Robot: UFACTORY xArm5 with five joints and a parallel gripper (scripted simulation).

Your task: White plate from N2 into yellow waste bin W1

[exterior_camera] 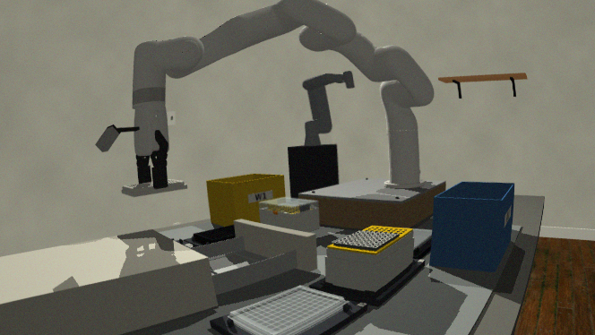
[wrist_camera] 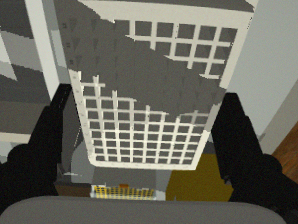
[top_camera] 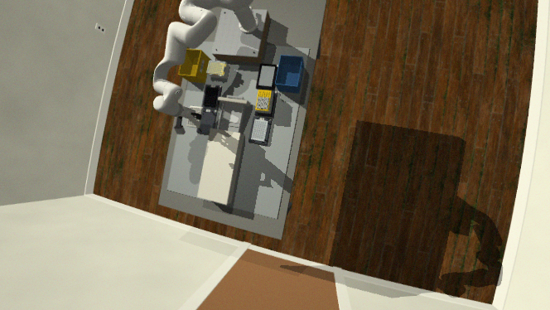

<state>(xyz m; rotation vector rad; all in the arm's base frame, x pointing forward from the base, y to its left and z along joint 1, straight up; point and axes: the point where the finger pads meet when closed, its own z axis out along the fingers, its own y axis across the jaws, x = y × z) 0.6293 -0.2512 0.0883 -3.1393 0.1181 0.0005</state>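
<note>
The yellow waste bin W1 lies 36 cm behind my hand, 12 cm below it and 10 cm to the right of it. The rest, counted from my hand: black plate (17 cm behind, 14 cm below, 2 cm to the left); then white plate (1 cm below); then N2 label (15 cm below, 7 cm behind, 1 cm to the left).
</note>
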